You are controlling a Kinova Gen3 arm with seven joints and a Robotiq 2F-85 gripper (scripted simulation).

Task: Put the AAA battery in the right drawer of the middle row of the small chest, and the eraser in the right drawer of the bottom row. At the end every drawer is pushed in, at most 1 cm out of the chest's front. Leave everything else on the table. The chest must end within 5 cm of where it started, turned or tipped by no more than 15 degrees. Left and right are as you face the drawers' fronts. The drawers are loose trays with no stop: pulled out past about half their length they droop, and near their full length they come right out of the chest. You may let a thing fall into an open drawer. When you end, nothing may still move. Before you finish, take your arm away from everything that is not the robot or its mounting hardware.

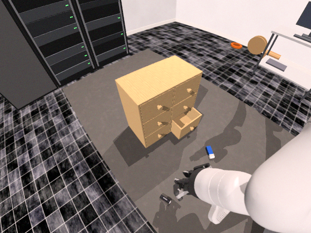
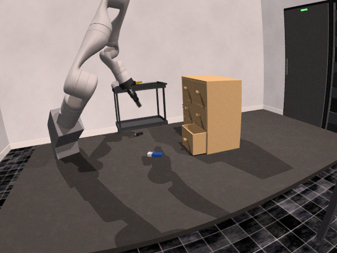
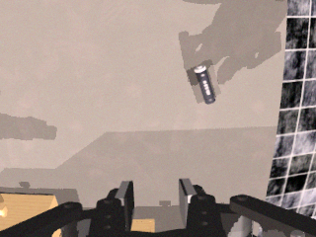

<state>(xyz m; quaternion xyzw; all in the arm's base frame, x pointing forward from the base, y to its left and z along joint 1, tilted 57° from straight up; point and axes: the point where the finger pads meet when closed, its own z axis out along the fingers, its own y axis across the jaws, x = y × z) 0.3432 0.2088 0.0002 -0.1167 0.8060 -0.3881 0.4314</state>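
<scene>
Now: hand 240 mm to the left of the white eraser, 190 mm above it and 20 mm past it. Also, from my hand: green AAA battery 290 mm ahead, 270 mm to the right, 80 mm below; then dark AAA battery 190 mm below, 70 mm to the left, 10 mm ahead.
</scene>
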